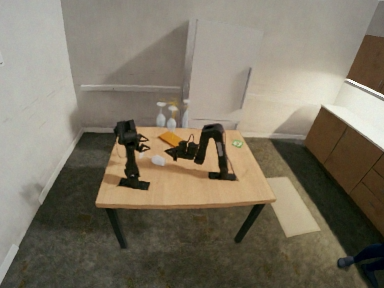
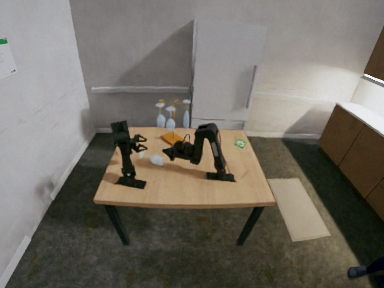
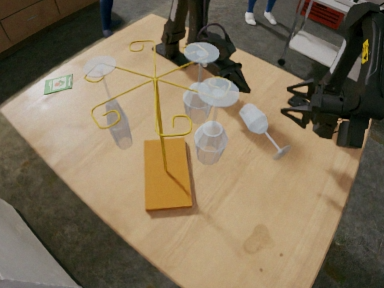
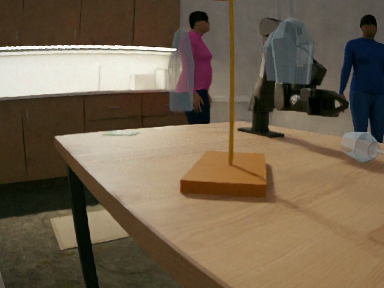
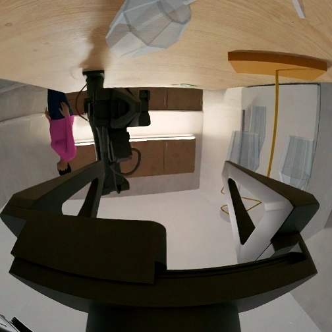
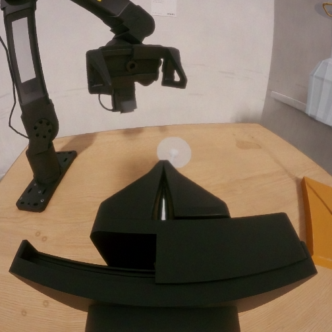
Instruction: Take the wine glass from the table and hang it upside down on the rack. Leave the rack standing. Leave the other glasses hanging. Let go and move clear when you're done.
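Seen in the pictures: left gripper, fingertip midpoint: (image 1: 149,144) (image 2: 147,144) (image 3: 283,99); right gripper, fingertip midpoint: (image 1: 164,150) (image 2: 162,150) (image 3: 249,92) (image 4: 348,104); left arm's base, origin of the base link: (image 1: 134,184) (image 2: 131,183) (image 3: 312,113); right arm's base, origin of the base link: (image 1: 222,176) (image 2: 220,177) (image 3: 172,55) (image 4: 260,133).
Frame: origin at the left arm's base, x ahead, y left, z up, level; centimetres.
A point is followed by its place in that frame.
The clear wine glass (image 1: 158,160) @(x 20.7, y -12.0, z 5.8 cm) (image 2: 156,160) @(x 20.6, y -11.9, z 5.6 cm) (image 3: 254,119) @(x 25.5, y -10.4, z 6.4 cm) (image 4: 361,146) @(x 26.6, y -8.8, z 4.4 cm) (image 5: 150,25) lies on its side on the table; its round foot (image 6: 174,151) shows beyond my right fingertips. My right gripper (image 1: 167,151) @(x 23.6, y -15.7, z 13.1 cm) (image 2: 165,151) @(x 23.6, y -15.7, z 13.1 cm) (image 3: 247,90) @(x 23.6, y -15.7, z 13.1 cm) (image 4: 345,104) @(x 23.6, y -15.7, z 13.1 cm) (image 6: 163,166) is shut and empty, close to the bowl side of the glass and above the table. My left gripper (image 1: 148,143) @(x 22.6, y -5.4, z 17.7 cm) (image 2: 145,143) @(x 22.6, y -5.4, z 17.7 cm) (image 3: 286,100) @(x 22.6, y -5.4, z 17.7 cm) (image 5: 163,166) is open and empty, above the table on the foot side. The rack (image 3: 167,185) @(x 58.7, y -12.6, z 2.0 cm) (image 4: 231,100) @(x 56.4, y -16.2, z 13.2 cm) stands upright with three glasses hanging upside down.
The hanging glasses are a narrow one (image 3: 118,125) @(x 62.6, y -23.8, z 21.0 cm) and two wider ones (image 3: 197,102) @(x 47.1, y -14.7, z 25.0 cm) (image 3: 210,142) @(x 52.4, y -5.3, z 25.0 cm), these two on the rack's side toward the lying glass. A green card (image 1: 237,143) @(x 65.0, y -76.6, z 0.3 cm) (image 3: 58,84) @(x 65.3, y -76.3, z 0.3 cm) lies near the table's edge. A refrigerator (image 2: 227,70) stands behind the table.
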